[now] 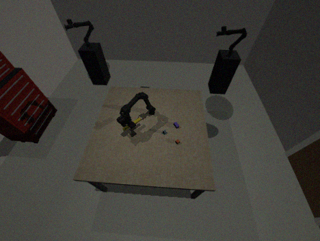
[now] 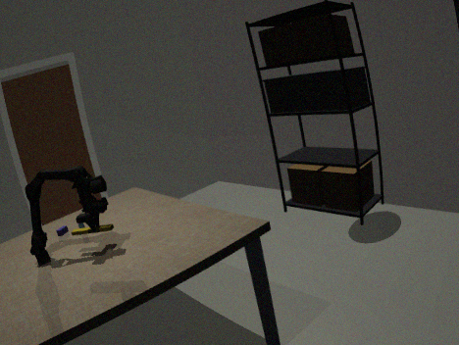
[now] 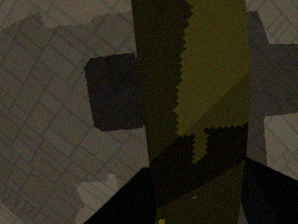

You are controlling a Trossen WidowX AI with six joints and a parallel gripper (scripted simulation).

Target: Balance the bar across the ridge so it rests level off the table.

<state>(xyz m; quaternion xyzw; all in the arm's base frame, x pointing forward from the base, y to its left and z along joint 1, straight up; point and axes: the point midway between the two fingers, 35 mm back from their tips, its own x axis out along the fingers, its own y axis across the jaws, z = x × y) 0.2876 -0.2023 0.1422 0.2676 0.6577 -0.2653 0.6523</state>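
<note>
My gripper tip is now 2 cm to the right of the yellow bar and 2 cm past it. The rest, counted from my gripper tip: orange block (52 cm to the left, 11 cm ahead, 9 cm below); purple block (50 cm to the left, 11 cm behind, 9 cm below).
</note>
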